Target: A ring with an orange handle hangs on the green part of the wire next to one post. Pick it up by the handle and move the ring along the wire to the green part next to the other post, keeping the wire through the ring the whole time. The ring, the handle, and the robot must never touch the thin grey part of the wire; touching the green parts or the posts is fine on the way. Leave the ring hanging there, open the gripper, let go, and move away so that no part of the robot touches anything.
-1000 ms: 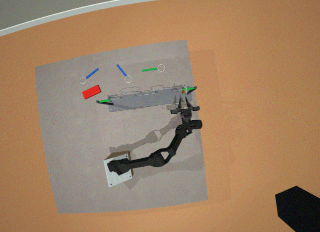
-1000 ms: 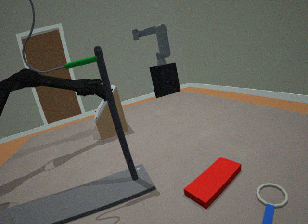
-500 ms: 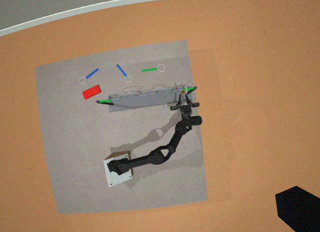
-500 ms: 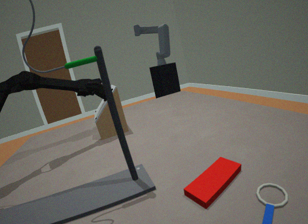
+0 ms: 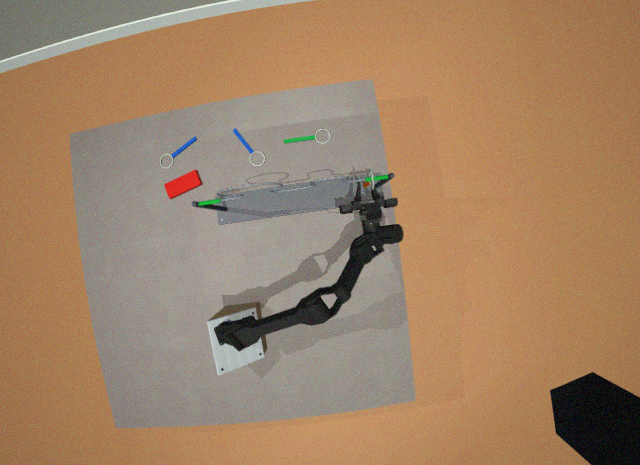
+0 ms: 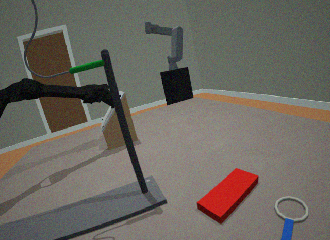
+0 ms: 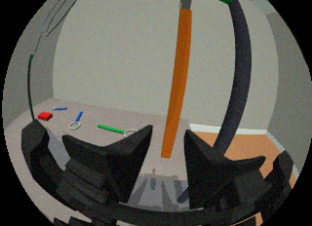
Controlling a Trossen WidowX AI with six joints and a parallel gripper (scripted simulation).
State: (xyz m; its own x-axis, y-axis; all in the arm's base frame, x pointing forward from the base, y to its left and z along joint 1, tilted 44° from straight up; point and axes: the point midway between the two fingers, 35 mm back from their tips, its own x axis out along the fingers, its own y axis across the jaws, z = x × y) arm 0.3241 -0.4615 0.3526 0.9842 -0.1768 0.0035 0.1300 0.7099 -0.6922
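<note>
Right now the ring with orange handle is 20 mm behind my gripper tip and 90 mm above it. Also, from my gripper tip: green-handled ring 220 mm ahead, 120 mm to the left, 160 mm below; red block 190 mm ahead, 650 mm to the left, 150 mm below.
</note>
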